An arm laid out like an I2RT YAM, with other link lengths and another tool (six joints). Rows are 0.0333 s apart.
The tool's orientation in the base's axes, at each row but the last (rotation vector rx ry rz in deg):
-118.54 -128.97 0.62
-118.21 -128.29 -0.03
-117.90 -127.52 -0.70
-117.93 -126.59 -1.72
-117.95 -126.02 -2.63
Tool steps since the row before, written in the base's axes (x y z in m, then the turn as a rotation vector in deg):
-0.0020 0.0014 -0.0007 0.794 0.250 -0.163
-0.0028 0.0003 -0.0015 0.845 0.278 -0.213
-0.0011 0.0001 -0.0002 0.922 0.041 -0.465
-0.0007 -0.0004 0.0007 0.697 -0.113 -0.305
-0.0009 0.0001 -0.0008 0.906 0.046 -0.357
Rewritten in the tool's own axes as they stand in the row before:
0.0015 -0.0018 0.0009 0.174 0.821 0.122
0.0004 -0.0027 0.0017 0.194 0.877 0.170
0.0002 -0.0011 0.0003 -0.069 0.952 0.396
-0.0003 -0.0008 -0.0007 -0.190 0.706 0.239
0.0001 -0.0008 0.0009 -0.051 0.928 0.293

